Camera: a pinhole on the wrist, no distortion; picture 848 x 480 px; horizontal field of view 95.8 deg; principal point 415.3 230.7 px. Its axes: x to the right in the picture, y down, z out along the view. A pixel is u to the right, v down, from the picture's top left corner.
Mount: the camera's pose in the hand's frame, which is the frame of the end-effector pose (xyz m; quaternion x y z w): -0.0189 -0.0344 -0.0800 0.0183 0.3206 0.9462 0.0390
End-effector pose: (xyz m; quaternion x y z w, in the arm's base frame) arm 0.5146 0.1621 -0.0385 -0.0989 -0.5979 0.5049 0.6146
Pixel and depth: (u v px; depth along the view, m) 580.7 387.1 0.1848
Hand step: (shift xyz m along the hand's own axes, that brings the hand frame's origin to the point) -0.0920 0.0246 0.1133
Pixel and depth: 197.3 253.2 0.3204
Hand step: 0.1807 0.1291 0.1840
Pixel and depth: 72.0 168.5 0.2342
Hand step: 0.2065 0.1195 0.0808
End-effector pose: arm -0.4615 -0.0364 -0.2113 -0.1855 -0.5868 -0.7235 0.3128
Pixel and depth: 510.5 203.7 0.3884
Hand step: -0.0902 0.2306 0.2126
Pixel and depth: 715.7 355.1 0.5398
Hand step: -0.4193 0.1898 0.4591
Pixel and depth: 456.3 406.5 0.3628
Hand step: -0.0463 0.0568 0.3096
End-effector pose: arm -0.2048 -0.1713 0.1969 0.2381 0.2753 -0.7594 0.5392
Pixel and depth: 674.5 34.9 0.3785
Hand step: -0.2394 0.3697 0.1053
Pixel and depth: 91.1 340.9 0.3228
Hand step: 0.2667 0.0641 0.2301
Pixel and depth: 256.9 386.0 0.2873
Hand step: 0.1094 0.0372 0.2177
